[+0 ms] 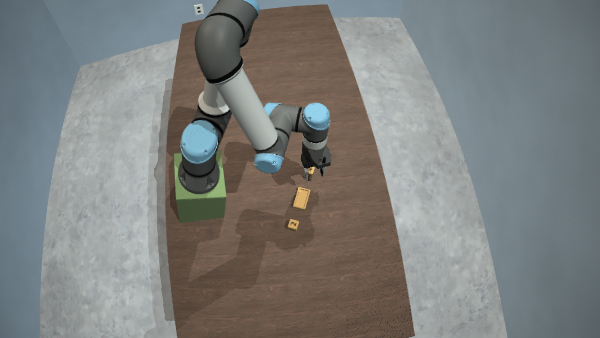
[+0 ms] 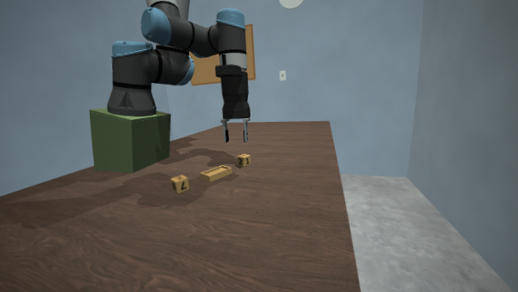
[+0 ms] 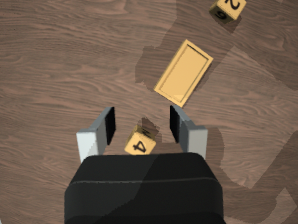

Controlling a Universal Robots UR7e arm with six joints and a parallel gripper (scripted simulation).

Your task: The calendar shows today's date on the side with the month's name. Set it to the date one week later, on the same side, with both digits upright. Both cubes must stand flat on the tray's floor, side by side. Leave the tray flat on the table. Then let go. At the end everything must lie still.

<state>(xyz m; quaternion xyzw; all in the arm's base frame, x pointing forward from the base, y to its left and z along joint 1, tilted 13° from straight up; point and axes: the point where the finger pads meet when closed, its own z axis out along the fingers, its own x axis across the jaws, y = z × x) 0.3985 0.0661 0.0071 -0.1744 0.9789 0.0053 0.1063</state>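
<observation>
My hand is 90 mm above the wooden cube, 60 mm to the right of it and 20 mm past it. Round my hand: wooden calendar tray: 100 mm below, 50 mm to the right, 40 mm behind.
</observation>
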